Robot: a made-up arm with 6 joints.
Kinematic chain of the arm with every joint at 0, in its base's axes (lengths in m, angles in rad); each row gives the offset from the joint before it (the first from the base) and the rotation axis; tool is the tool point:
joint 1: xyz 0 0 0.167 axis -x
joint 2: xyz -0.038 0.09 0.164 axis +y
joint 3: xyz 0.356 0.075 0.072 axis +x
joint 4: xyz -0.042 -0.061 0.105 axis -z
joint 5: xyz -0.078 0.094 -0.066 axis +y
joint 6: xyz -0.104 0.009 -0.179 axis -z
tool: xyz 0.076 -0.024 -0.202
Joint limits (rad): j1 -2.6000..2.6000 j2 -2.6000..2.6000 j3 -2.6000..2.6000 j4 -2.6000..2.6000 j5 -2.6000..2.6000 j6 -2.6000..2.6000
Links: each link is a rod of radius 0.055 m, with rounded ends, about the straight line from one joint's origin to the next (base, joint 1, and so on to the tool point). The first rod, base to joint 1, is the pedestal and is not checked.
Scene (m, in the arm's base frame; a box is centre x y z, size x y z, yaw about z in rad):
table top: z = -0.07
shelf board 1: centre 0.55 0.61 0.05 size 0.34 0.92 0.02 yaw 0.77
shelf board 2: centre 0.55 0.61 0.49 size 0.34 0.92 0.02 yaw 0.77
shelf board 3: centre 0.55 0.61 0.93 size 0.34 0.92 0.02 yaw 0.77
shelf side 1: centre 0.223 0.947 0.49 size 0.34 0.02 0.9 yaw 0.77
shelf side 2: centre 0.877 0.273 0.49 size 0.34 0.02 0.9 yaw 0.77
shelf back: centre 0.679 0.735 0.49 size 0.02 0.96 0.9 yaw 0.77
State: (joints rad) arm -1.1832 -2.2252 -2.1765 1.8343 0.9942 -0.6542
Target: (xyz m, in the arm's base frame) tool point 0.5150 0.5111 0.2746
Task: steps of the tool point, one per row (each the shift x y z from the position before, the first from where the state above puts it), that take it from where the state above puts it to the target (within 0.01 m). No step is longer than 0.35 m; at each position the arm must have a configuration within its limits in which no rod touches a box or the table.
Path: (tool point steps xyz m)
1: 0.2324 0.0665 0.2368
2: 0.2083 0.2240 0.1451
3: 0.1448 0.2904 -0.0120
4: 0.0591 0.2520 -0.1584
5: -0.0266 0.1478 -0.2347
6: 0.0768 0.0569 0.0096
7: 0.0644 0.0629 0.0010
8: 0.0509 0.0664 -0.0106

